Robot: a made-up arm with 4 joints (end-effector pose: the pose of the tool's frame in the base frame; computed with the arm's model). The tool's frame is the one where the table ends. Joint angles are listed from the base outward.
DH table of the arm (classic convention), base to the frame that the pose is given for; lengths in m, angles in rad. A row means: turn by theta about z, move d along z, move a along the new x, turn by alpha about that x. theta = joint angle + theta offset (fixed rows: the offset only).
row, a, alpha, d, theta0
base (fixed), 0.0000, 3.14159, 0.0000, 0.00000
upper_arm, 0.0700, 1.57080, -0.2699, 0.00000
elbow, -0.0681, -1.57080, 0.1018, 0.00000
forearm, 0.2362, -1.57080, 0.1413, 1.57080
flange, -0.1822, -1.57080, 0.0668, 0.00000
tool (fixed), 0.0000, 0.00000, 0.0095, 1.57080
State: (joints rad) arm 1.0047 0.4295 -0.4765 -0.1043
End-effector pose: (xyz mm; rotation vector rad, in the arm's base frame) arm -19.2 70.2 209.7 0.3942 0.2940 -0.5376
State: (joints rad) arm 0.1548 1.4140 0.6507 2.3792
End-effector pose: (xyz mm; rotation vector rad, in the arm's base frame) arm -273.1 -104.4 563.1 -2.0798 1.4995 1.3902
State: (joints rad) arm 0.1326 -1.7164 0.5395 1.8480
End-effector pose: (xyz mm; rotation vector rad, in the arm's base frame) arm 407.5 -156.7 51.4 -0.9709 -0.6657 -1.7490
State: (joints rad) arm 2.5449 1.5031 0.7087 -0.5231
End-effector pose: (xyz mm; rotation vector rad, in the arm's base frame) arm 32.7 -77.2 439.6 -1.4510 -0.5990 2.2945
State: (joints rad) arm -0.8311 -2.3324 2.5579 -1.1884
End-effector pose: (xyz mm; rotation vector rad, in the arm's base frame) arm -128.5 284.0 168.8 -2.3881 0.1953 0.8272
